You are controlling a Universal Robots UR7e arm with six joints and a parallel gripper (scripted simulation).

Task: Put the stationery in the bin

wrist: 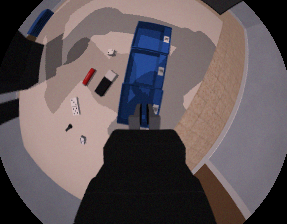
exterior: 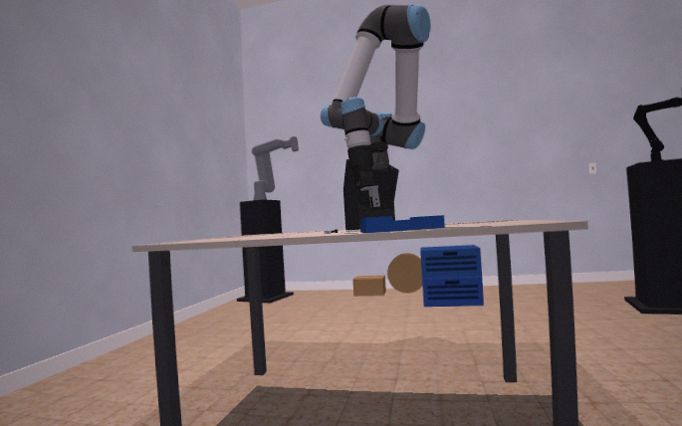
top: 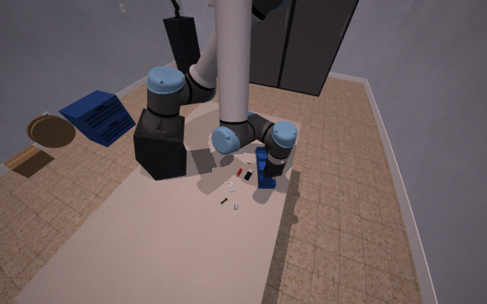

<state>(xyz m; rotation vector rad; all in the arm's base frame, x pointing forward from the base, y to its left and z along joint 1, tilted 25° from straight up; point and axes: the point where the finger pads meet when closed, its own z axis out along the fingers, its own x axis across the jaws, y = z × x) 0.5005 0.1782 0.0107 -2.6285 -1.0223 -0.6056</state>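
The blue bin lies 50 mm behind my hand, 70 mm to the left of it and 70 mm below it. The rest, counted from my hand: tiny white piece 150 mm behind, 40 mm to the left, 90 mm below; black block 100 mm behind, 20 mm to the right, 90 mm below; red item 150 mm behind, 40 mm to the right, 90 mm below.
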